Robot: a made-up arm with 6 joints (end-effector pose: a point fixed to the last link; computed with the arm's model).
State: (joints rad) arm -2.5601 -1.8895 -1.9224 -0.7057 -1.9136 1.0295
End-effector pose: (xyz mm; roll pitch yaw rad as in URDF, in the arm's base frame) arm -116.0 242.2 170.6 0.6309 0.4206 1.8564
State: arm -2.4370 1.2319 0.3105 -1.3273 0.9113 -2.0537
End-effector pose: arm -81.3 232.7 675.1 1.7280 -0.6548 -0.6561
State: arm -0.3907 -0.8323 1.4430 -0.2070 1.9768 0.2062
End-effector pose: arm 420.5 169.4 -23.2 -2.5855 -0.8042 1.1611
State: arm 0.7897 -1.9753 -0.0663 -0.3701 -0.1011 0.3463
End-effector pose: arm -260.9 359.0 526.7 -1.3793 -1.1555 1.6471
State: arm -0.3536 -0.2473 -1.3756 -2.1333 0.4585 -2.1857
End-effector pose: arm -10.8 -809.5 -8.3 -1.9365 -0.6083 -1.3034
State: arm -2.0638 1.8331 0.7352 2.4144 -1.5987 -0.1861
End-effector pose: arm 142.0 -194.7 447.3 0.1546 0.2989 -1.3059
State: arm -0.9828 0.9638 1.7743 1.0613 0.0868 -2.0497
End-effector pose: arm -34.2 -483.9 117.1 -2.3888 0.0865 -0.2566
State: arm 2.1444 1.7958 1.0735 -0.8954 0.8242 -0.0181
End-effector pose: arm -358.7 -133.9 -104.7 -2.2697 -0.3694 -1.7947
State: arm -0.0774 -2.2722 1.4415 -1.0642 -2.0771 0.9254
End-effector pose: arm -199.5 -371.3 305.1 -0.4802 -0.0480 2.0843
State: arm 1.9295 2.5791 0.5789 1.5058 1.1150 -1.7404
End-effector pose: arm -53.4 525.1 213.1 -0.1627 -0.5765 0.2459
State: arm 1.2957 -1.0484 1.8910 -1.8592 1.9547 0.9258
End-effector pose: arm 393.2 -313.5 282.5 2.6139 -1.0798 1.4599
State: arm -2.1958 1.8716 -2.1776 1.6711 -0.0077 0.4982
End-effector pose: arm -103.9 244.4 -9.0 1.3785 -0.0044 2.3247
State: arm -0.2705 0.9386 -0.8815 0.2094 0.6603 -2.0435
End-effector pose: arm 165.7 64.1 -180.9 -0.7895 -0.6473 0.7967
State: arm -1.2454 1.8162 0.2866 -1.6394 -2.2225 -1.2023
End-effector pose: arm -42.2 -521.4 44.0 -0.0025 0.2433 -1.9864
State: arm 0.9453 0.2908 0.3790 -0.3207 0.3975 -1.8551
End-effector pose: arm 148.4 229.8 -24.3 -1.4170 -0.2626 1.6073
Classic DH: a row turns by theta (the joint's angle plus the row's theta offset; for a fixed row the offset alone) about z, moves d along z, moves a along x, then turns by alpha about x. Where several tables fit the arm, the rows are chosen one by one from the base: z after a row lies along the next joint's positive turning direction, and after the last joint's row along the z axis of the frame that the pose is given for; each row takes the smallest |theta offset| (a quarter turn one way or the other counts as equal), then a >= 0, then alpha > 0; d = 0 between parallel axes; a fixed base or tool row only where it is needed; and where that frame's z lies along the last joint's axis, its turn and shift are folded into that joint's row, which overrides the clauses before.
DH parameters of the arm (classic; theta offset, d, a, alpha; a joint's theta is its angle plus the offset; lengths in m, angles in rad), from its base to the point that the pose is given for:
base (fixed): -1.5708 0.1931 0 1.5708
joint 1: 1.5708 0.0454 0.0888 -1.5708
joint 2: 1.5708 -0.2508 0.0174 1.5708
joint 3: 0.4099 0 0.2507 0
joint 4: 1.1609 -0.1704 -0.0986 -1.5708
joint 5: -1.5708 -0.0141 0.2507 -1.5708
joint 6: 1.5708 0.3677 0.1107 1.5708
tool (fixed): 0 -0.0411 0 0

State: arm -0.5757 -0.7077 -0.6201 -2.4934 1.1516 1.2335
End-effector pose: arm 442.7 -350.6 -140.3 -2.2181 -0.0256 1.5909
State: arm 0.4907 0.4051 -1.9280 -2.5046 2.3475 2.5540
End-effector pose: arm -50.0 -738.9 -36.2 -1.5714 -0.4428 -0.6603
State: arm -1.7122 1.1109 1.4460 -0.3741 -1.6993 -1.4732
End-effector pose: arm 272.8 243.9 34.4 -3.0290 0.2625 1.2646
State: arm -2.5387 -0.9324 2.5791 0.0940 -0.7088 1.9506
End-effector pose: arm -322.9 232.3 -13.4 -0.4994 0.0931 0.9232
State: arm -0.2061 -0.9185 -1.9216 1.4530 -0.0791 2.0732
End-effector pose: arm -22.0 -270.3 311.8 1.1455 0.8817 0.7789
